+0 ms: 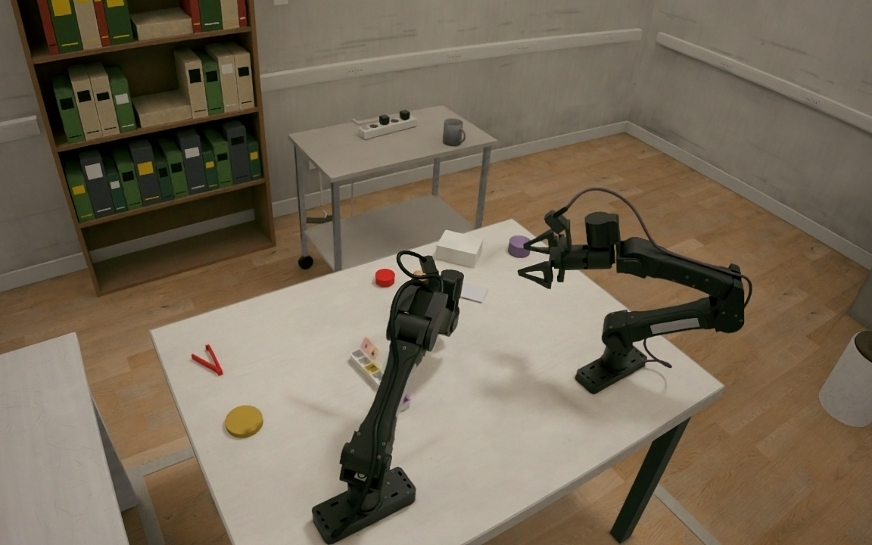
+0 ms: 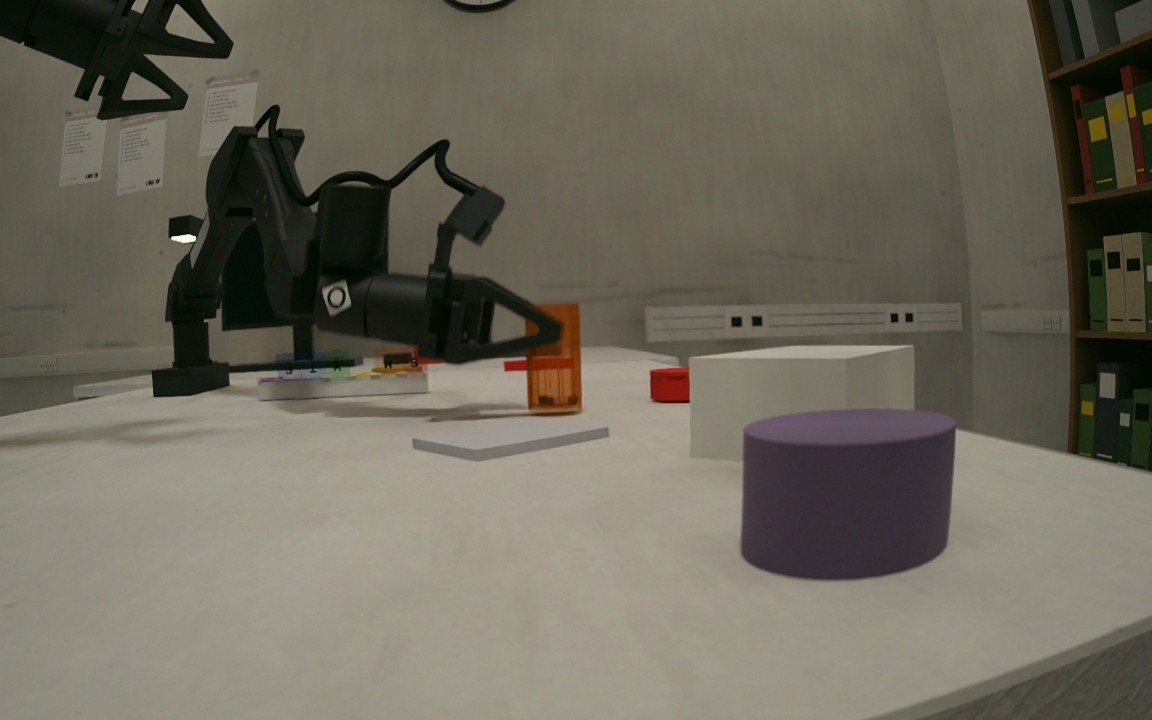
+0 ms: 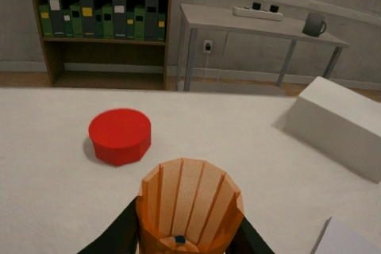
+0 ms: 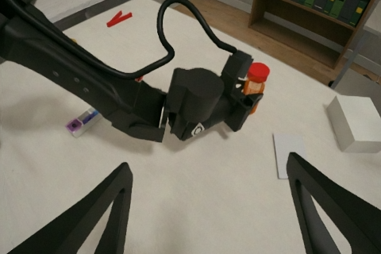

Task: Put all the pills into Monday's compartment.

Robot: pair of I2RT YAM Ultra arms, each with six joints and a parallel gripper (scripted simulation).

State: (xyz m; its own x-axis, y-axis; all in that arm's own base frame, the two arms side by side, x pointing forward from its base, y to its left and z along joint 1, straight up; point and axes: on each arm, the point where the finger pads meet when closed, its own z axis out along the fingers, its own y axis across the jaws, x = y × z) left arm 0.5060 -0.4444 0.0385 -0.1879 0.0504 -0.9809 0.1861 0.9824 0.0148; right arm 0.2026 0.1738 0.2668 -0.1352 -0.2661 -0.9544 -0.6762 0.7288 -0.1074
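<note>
My left hand is 120 mm short of the red cap, 40 mm to the right of it and 50 mm above it. Round my left hand: white box: 110 mm ahead, 230 mm to the right, 40 mm below; then flat white card: 50 mm behind, 140 mm to the right, 60 mm below; then orange pill bottle: 40 mm below.
</note>
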